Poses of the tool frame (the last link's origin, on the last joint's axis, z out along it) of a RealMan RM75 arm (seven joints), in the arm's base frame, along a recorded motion.
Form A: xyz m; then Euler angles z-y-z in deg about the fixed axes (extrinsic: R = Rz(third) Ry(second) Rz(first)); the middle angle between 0 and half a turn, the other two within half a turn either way.
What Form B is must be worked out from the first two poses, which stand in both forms.
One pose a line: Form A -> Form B
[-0.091 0.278 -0.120 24.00 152.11 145.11] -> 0.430 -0.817 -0.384 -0.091; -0.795 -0.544 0.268 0.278; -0.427 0.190 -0.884 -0.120; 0 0 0 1
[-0.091 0.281 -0.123 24.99 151.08 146.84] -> 0.433 -0.805 -0.405 -0.091; -0.788 -0.557 0.265 0.281; -0.438 0.204 -0.875 -0.123; 0 0 0 1
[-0.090 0.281 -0.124 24.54 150.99 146.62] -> 0.436 -0.804 -0.405 -0.090; -0.785 -0.560 0.267 0.281; -0.441 0.201 -0.875 -0.124; 0 0 0 1
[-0.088 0.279 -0.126 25.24 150.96 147.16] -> 0.433 -0.804 -0.408 -0.088; -0.787 -0.558 0.263 0.279; -0.439 0.207 -0.874 -0.126; 0 0 0 1
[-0.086 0.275 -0.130 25.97 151.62 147.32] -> 0.429 -0.810 -0.400 -0.086; -0.796 -0.549 0.257 0.275; -0.427 0.208 -0.880 -0.130; 0 0 0 1
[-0.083 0.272 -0.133 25.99 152.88 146.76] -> 0.429 -0.819 -0.381 -0.083; -0.805 -0.538 0.250 0.272; -0.410 0.200 -0.890 -0.133; 0 0 0 1
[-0.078 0.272 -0.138 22.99 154.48 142.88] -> 0.427 -0.837 -0.344 -0.078; -0.813 -0.521 0.260 0.272; -0.397 0.168 -0.902 -0.138; 0 0 0 1
